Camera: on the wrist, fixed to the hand. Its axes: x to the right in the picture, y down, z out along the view.
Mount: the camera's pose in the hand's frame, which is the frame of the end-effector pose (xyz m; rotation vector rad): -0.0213 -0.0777 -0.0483 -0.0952 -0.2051 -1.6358
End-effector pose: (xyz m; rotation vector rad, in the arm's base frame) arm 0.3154 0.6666 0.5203 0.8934 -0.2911 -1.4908
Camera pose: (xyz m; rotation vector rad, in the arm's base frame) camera 0.2886 0.7147 0.4442 -0.8323 -0.5149 2.9035
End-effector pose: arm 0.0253 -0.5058 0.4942 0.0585 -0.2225 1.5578
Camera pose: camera 0.1077 -0.5194 0.4512 0.2512 -0.2875 -0.0910
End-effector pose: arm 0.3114 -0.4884 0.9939 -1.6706 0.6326 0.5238
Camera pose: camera 0.3468 -0.5225 1.0739 -1.6268 -0.9493 -0.4813
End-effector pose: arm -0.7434 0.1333 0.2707 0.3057 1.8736 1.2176
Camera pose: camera -0.7492 0.0518 0.2244 -0.9662 1.1899 0.0865
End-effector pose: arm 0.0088 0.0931 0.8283 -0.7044 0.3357 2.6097
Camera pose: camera 0.0810 0.1389 0.7893 -0.3882 -0.3426 1.0905
